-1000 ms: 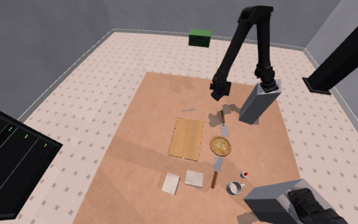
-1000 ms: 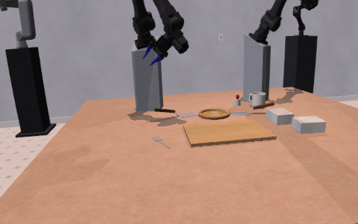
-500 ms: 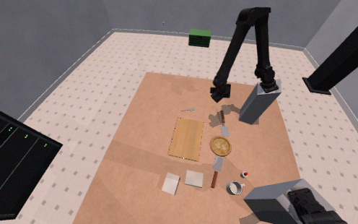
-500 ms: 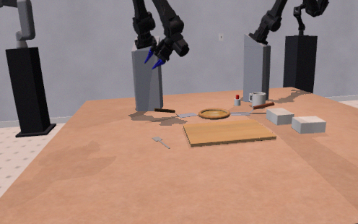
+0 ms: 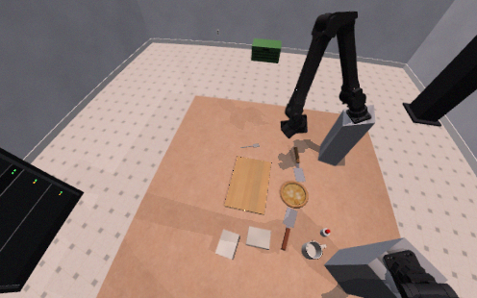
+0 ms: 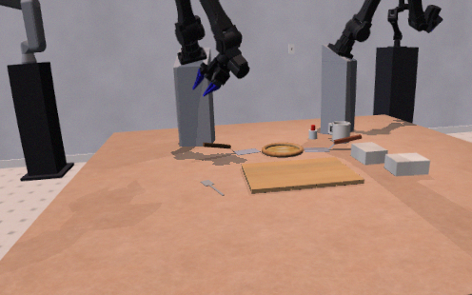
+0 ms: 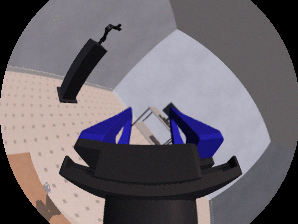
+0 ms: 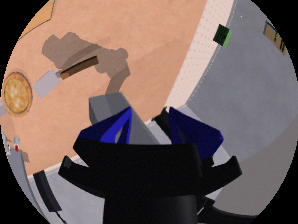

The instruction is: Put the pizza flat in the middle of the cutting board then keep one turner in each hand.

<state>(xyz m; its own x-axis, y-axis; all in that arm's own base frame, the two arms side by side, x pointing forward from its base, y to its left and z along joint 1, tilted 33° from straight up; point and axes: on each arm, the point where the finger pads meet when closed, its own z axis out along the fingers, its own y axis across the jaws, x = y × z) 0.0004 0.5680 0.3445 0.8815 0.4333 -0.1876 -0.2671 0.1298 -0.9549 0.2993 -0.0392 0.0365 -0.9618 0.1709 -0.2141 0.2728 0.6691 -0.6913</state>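
My left hand is 39 cm short of the turner, 80 cm to the left of it and 55 cm above it. From my left hand the other things lie so: wooden cutting board 63 cm ahead, 104 cm to the right, 57 cm below; then pizza 35 cm ahead, 101 cm to the right, 57 cm below; then red-capped bottle 18 cm ahead, 80 cm to the right, 54 cm below.
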